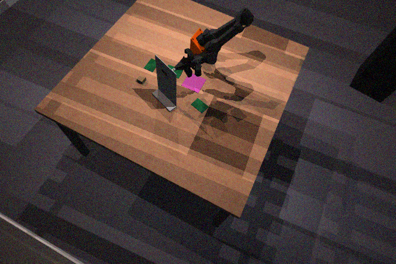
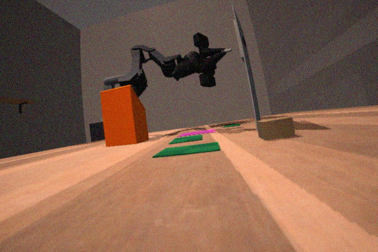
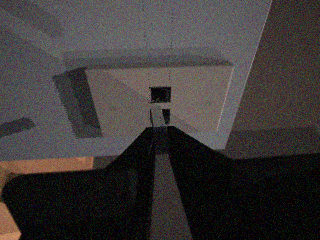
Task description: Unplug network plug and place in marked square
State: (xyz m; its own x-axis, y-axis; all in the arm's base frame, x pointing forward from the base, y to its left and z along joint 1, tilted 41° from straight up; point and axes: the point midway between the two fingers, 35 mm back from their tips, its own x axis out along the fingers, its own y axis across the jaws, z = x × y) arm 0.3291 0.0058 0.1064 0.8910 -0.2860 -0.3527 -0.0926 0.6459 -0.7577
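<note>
The magenta marked square lies 240 mm below my gripper tip, 140 mm behind it and 50 mm to the left of it. The rest, counted from my gripper tip: grey upright panel: 100 mm below, 60 mm ahead, 20 mm to the right; pale network plug: right at my gripper tip.
</note>
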